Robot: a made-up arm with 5 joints.
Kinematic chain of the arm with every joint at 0, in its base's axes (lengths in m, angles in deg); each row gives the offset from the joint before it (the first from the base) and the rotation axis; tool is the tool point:
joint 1: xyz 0 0 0.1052 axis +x
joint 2: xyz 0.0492 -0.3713 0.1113 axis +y
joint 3: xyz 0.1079 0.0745 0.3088 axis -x
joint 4: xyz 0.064 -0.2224 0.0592 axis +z
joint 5: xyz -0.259 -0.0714 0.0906 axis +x
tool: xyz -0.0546 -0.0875 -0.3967
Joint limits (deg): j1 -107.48..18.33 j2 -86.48..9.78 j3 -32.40..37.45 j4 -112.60..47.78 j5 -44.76..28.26
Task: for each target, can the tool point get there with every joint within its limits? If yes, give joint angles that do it. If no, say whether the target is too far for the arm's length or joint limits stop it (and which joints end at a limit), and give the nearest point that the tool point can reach.
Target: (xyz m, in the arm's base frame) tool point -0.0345 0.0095 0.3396
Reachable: yes | joints -34.05 -72.34 -24.41 -78.23 15.41
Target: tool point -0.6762 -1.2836 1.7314
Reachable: no: too far | nearest point -0.3380 -0.7360 1.0377 | short by 0.946 m
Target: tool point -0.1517 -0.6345 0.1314
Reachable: yes | joints -3.43 -77.37 21.20 -15.00 4.45
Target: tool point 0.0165 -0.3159 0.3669
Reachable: yes | joints -49.98 -77.07 -25.15 -27.77 -2.47
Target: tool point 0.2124 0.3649 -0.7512
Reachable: no: joint limits stop it (at a limit: joint 1, joint 2, joint 3, joint 4) | nearest point 0.0722 0.3966 0.0302 | short by 0.795 m
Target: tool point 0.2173 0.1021 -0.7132
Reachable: no: joint limits stop it (at a limit: joint 1, joint 2, joint 3) | nearest point -0.0711 -0.3178 -0.2092 | short by 0.717 m
